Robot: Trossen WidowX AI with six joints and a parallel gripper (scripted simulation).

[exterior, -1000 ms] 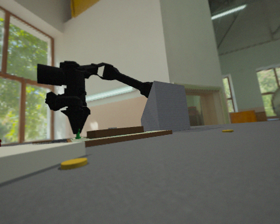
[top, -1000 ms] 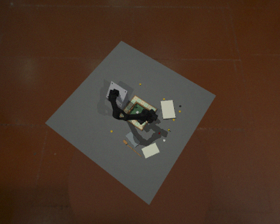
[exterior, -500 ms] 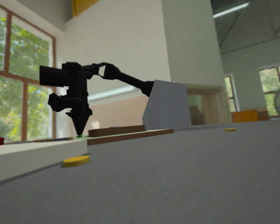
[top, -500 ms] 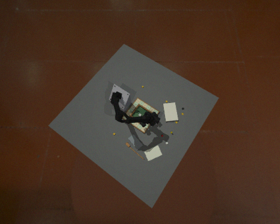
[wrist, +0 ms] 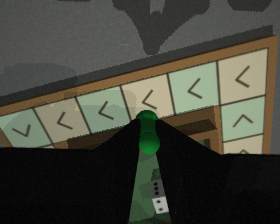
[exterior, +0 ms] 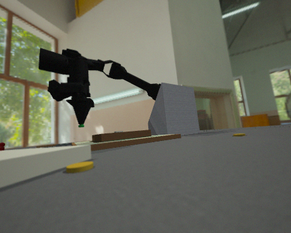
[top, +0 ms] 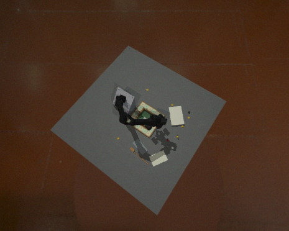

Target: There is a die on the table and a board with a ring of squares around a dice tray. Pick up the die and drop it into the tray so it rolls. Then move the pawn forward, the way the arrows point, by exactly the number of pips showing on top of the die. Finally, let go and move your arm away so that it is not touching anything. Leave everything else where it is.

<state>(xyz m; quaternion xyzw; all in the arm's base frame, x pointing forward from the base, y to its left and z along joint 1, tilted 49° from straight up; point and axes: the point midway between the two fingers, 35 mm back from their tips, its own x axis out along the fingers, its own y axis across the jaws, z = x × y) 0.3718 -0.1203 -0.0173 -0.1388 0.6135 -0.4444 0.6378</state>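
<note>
Right now the green dice tray is 110 mm behind my gripper tip, 30 mm to the left of it and 60 mm below it. Round my gripper tip: white die 120 mm behind, 20 mm to the left, 40 mm below; red pawn 180 mm ahead, 60 mm to the right, 50 mm below; green pawn 10 mm above.
</note>
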